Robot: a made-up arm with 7 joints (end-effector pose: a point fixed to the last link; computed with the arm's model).
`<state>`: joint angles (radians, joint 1 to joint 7).
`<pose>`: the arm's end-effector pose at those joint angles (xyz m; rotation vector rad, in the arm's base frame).
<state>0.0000 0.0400 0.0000 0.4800 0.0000 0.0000 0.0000</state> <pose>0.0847 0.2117 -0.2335 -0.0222 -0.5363 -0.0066</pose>
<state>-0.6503 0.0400 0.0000 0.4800 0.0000 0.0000 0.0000</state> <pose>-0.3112 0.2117 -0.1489 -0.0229 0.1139 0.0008</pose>
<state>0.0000 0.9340 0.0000 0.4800 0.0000 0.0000 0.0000</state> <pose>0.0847 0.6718 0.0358 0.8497 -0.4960 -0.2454</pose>
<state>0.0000 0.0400 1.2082 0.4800 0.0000 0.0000 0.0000</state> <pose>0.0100 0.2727 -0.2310 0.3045 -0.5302 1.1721</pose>
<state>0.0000 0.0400 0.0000 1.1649 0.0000 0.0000 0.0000</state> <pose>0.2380 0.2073 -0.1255 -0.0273 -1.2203 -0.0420</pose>
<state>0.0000 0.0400 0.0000 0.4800 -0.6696 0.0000 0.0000</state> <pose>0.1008 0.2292 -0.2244 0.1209 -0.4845 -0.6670</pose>
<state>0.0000 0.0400 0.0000 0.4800 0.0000 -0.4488 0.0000</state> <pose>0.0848 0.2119 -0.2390 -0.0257 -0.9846 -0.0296</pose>
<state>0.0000 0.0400 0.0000 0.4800 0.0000 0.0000 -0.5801</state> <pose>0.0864 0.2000 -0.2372 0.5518 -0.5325 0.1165</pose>
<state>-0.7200 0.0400 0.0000 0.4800 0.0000 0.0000 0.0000</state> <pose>-0.3483 0.2117 -0.1251 -0.0229 0.1836 0.0016</pose>
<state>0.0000 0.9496 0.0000 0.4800 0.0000 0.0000 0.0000</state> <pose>0.0847 0.6771 0.0439 0.8649 -0.4946 -0.2495</pose>
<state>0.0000 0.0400 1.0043 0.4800 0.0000 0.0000 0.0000</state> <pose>0.0270 0.2695 -0.2312 0.2490 -0.5411 0.9732</pose>
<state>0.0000 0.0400 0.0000 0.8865 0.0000 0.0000 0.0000</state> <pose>0.1849 0.2096 -0.1820 -0.0254 -0.9423 -0.0274</pose>
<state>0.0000 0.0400 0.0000 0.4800 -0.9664 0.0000 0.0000</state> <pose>0.1106 0.2323 -0.2191 0.1847 -0.4483 -0.9586</pose>
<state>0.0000 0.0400 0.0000 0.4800 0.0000 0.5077 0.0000</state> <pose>0.0874 0.2114 -0.2279 -0.0176 -0.0293 0.0185</pose>
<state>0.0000 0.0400 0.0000 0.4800 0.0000 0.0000 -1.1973</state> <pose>0.0911 0.1923 -0.2466 1.1621 -0.4936 0.2476</pose>
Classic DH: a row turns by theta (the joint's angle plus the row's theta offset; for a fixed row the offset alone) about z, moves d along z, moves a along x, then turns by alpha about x. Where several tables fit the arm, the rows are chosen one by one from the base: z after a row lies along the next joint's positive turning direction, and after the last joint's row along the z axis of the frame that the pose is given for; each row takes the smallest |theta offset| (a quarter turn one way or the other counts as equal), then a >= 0, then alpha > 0; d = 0 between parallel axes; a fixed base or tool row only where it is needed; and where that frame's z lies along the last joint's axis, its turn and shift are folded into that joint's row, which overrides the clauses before.
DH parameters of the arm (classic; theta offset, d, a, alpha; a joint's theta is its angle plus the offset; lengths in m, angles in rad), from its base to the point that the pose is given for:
base (fixed): 0 0.3959 0.0121 1.5708
joint 1: -1.5708 -0.1608 0.0148 -1.5708
joint 2: 1.5708 -0.009 0.0027 -1.5708
joint 3: -1.5708 -0.3471 0.0067 1.5708
joint 4: 0 -0.0063 -0.023 -1.5708
joint 5: 0 -0.281 -0.0253 -1.5708
joint 6: 1.5708 0.0175 0.0137 -1.5708
joint 7: -1.5134 0.0083 -0.0015 1.5137
tool (fixed): -1.5541 0.0215 0 0

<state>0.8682 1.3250 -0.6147 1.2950 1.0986 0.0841 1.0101</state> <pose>0.3563 0.6005 0.3634 -0.5186 -1.4583 -0.8896</pose>
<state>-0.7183 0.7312 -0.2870 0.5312 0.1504 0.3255 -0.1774</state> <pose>-0.2355 0.5602 -0.0187 0.6314 0.4775 -0.4643</pose>
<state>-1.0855 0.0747 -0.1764 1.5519 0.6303 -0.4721 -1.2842</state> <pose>-0.2248 0.1272 -0.0479 0.9727 -0.4400 0.9841</pose>
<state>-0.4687 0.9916 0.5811 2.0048 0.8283 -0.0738 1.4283</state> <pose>0.2138 0.5011 0.2625 -0.8787 -1.2856 -1.5084</pose>
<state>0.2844 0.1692 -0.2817 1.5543 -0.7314 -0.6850 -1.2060</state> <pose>0.4012 0.1711 0.0753 0.6685 -2.8485 0.2822</pose>
